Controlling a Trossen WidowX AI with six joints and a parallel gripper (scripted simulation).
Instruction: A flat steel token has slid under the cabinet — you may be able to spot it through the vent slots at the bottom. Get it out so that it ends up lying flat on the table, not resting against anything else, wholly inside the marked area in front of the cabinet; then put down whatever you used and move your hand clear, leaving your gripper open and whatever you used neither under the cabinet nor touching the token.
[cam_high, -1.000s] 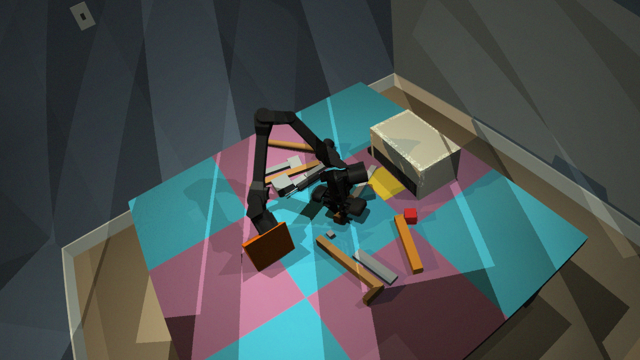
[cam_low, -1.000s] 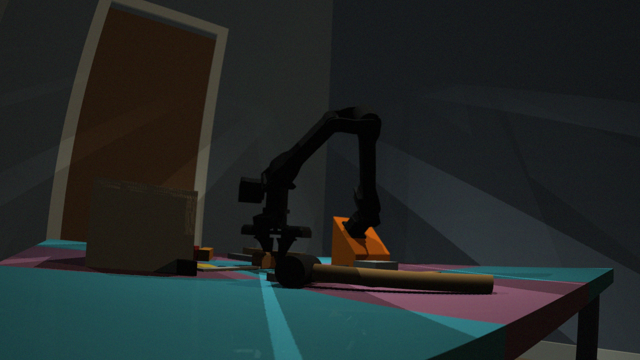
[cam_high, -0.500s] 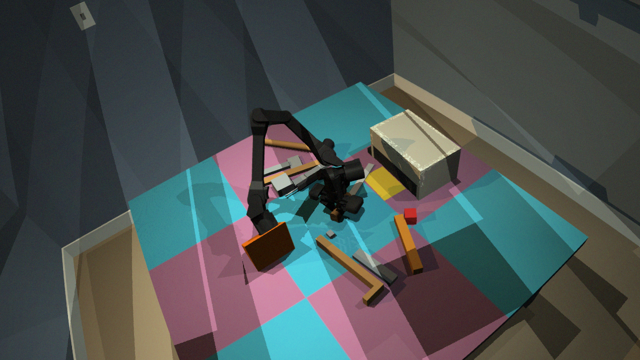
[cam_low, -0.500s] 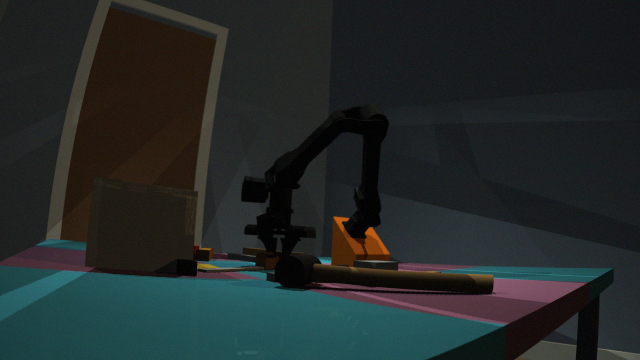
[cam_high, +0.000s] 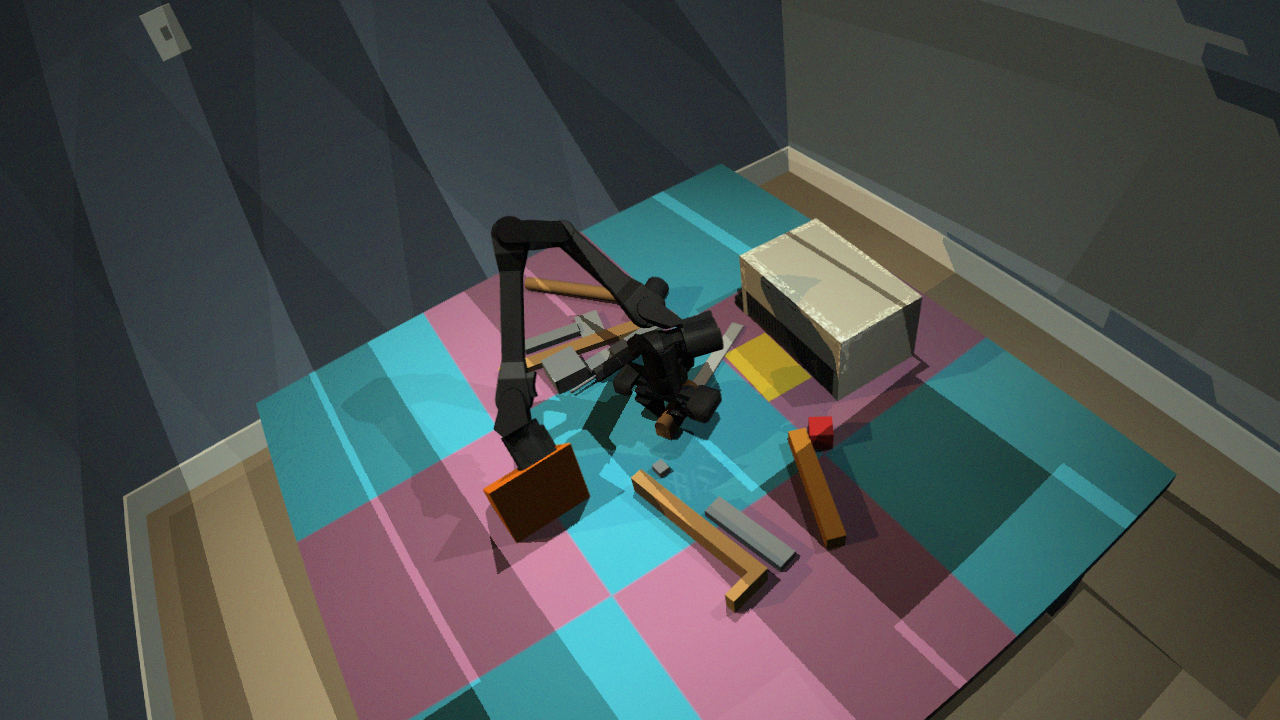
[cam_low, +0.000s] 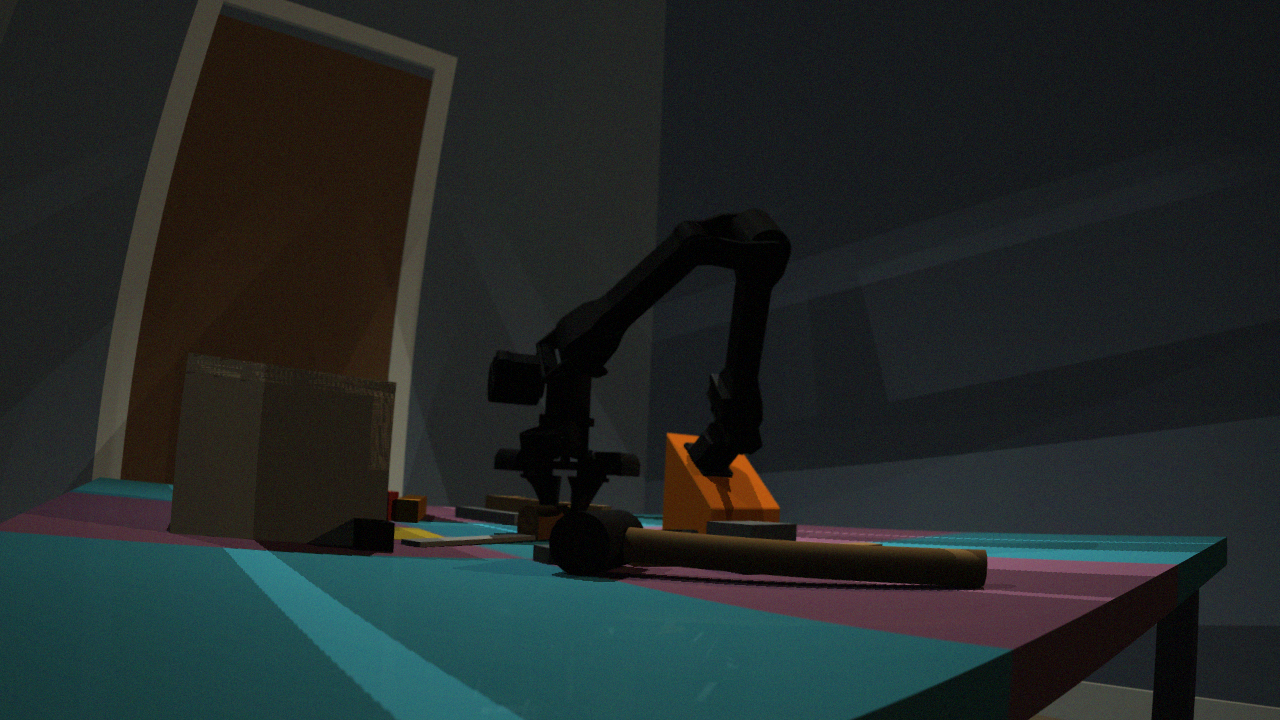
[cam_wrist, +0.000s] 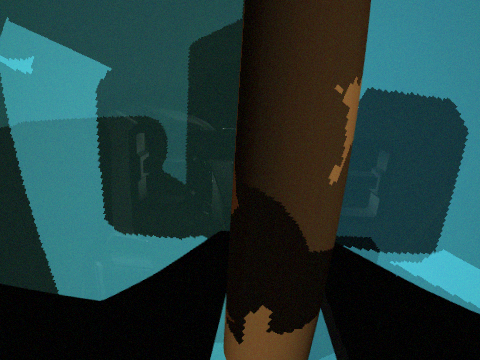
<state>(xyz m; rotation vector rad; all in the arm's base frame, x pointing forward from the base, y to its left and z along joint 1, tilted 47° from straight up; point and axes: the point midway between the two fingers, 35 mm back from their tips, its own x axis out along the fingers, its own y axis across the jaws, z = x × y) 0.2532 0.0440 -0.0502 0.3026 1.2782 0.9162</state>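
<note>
Right now my gripper tip is 30 mm past the screwdriver and 190 mm to the right of it. The rest, counted from my gripper tip: red cube: 170 mm ahead, 200 mm to the right, 10 mm above; small grey cube: 70 mm behind, 70 mm to the right; grey block: 80 mm behind, 240 mm to the left, 10 mm above.
</note>
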